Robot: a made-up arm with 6 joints.
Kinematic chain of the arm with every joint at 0, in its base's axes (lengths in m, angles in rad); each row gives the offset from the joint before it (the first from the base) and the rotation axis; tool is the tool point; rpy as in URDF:
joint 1: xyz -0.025 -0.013 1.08 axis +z
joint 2: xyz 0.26 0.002 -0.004 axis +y
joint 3: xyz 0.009 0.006 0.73 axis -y
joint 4: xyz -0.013 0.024 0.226 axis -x
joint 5: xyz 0.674 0 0.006 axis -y
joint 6: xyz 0.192 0 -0.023 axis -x
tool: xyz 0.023 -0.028 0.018 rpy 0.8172 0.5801 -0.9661
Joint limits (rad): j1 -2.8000..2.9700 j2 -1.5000..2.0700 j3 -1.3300..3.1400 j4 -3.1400..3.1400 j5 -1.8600..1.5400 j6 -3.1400..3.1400
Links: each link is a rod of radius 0.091 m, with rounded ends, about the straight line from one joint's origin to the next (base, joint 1, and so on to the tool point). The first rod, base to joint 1, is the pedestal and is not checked.
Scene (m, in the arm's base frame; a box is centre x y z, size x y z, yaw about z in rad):
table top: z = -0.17
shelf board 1: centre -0.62 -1.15 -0 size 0.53 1.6 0.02 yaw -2.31
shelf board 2: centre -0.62 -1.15 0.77 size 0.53 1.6 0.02 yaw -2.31
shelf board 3: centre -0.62 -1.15 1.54 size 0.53 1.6 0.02 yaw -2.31
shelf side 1: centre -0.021 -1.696 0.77 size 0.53 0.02 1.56 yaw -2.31
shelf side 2: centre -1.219 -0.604 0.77 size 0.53 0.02 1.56 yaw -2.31
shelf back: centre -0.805 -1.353 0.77 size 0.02 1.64 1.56 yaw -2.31
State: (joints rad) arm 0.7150 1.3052 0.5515 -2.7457 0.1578 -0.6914
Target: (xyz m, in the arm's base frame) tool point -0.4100 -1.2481 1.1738
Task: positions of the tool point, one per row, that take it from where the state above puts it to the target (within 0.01 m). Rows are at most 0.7 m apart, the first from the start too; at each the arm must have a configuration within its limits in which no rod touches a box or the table.
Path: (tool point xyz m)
1: 1.1590 1.3527 1.4245
2: 0.8681 1.2942 2.0267
3: 0.4784 0.9776 2.4750
4: 0.1084 0.4638 2.6694
5: -0.1458 -0.1196 2.5723
6: -0.2439 -0.6193 2.2195
7: -0.2101 -0.9074 1.7089
8: -0.1158 -0.9253 1.1738
9: -0.1983 -1.0713 1.1833
10: -0.2992 -1.1804 1.1828
11: -0.4100 -1.2481 1.1738

